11 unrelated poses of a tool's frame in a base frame.
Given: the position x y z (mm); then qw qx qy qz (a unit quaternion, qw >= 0).
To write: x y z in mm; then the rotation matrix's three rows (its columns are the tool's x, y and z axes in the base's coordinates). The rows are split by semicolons. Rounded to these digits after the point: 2 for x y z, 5 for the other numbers.
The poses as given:
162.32 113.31 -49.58 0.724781 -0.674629 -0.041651 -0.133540
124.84 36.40 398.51 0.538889 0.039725 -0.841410 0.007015
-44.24 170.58 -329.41 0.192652 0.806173 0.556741 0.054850
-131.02 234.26 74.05 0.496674 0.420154 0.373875 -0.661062
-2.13 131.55 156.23 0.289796 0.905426 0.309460 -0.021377
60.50 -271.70 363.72 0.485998 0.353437 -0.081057 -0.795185
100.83 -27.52 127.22 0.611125 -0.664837 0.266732 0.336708
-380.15 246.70 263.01 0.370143 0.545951 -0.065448 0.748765
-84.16 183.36 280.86 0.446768 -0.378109 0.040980 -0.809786
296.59 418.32 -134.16 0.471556 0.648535 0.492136 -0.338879
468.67 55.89 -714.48 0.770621 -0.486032 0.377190 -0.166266
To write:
162.32 113.31 -49.58; 0.96086 0.24977 0.11980; -0.13738 0.05409 0.98904; 0.24056 -0.96679 0.08628
124.84 36.40 398.51; -0.41604 -0.07441 -0.90630; -0.05929 0.99675 -0.05462; 0.90741 0.03101 -0.41910
-44.24 170.58 -329.41; 0.37406 0.87653 0.30295; 0.91879 -0.30585 -0.24955; -0.12608 0.37170 -0.91975
-131.02 234.26 74.05; -0.15357 0.97083 -0.18411; -0.34249 -0.22706 -0.91167; -0.92688 -0.07695 0.36738
-2.13 131.55 156.23; 0.80756 0.57278 0.14065; 0.54800 -0.64051 -0.53801; -0.21807 0.51155 -0.83112
60.50 -271.70 363.72; -0.27778 0.71562 -0.64088; -0.83021 -0.51447 -0.21463; -0.48331 0.47245 0.73702
100.83 -27.52 127.22; 0.63096 -0.76621 -0.12170; 0.05687 -0.11076 0.99222; -0.77372 -0.63298 -0.02631
-380.15 246.70 263.01; -0.12986 -0.62576 0.76913; 0.48284 -0.71742 -0.50217; 0.86603 0.30615 0.39531
-84.16 183.36 280.86; -0.31486 0.69258 0.64899; -0.75456 -0.59744 0.27148; 0.57576 -0.40422 0.71071
296.59 418.32 -134.16; 0.28593 0.95794 0.02459; 0.31873 -0.07087 -0.94519; -0.90369 0.27809 -0.32559
468.67 55.89 -714.48; 0.66017 -0.11040 0.74296; -0.62291 0.47226 0.62366; -0.41972 -0.87452 0.24300

